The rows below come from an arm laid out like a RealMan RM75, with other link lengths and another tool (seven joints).
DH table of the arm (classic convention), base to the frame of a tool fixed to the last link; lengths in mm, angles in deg. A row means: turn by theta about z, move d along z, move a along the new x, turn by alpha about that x. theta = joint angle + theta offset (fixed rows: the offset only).
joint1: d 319.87, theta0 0, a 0, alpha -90
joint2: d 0, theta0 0, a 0, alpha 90
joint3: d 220.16, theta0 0, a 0, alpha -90
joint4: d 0, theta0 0, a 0, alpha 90
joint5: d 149.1, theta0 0, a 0, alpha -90
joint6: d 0, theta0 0, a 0, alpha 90
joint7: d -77.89, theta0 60, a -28.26, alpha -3.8
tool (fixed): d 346.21, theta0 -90, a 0, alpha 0
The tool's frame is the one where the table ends.
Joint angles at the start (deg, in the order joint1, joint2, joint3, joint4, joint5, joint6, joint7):
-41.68 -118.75 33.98 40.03 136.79 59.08 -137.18
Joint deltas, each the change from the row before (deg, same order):
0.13 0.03 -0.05 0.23 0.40 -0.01 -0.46
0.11 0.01 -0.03 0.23 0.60 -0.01 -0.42
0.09 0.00 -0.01 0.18 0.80 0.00 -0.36
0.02 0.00 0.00 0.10 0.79 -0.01 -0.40
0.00 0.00 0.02 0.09 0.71 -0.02 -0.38
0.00 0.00 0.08 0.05 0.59 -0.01 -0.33
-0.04 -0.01 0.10 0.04 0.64 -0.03 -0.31
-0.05 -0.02 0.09 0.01 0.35 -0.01 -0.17
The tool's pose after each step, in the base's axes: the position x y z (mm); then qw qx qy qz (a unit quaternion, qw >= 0). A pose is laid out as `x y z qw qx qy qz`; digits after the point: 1 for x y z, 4 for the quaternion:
-259.0 401.8 4.6 0.2105 -0.5624 -0.7694 -0.2178
-261.7 401.1 5.4 0.2136 -0.5604 -0.7707 -0.2152
-265.0 399.8 5.9 0.2172 -0.5593 -0.7718 -0.2105
-267.9 398.5 6.0 0.2201 -0.5581 -0.7731 -0.2058
-270.3 397.4 6.2 0.2228 -0.5571 -0.7742 -0.2016
-272.3 396.4 6.1 0.2248 -0.5565 -0.7751 -0.1977
-274.3 395.4 5.9 0.2270 -0.5563 -0.7756 -0.1933
-275.1 394.8 5.6 0.2280 -0.5566 -0.7758 -0.1906

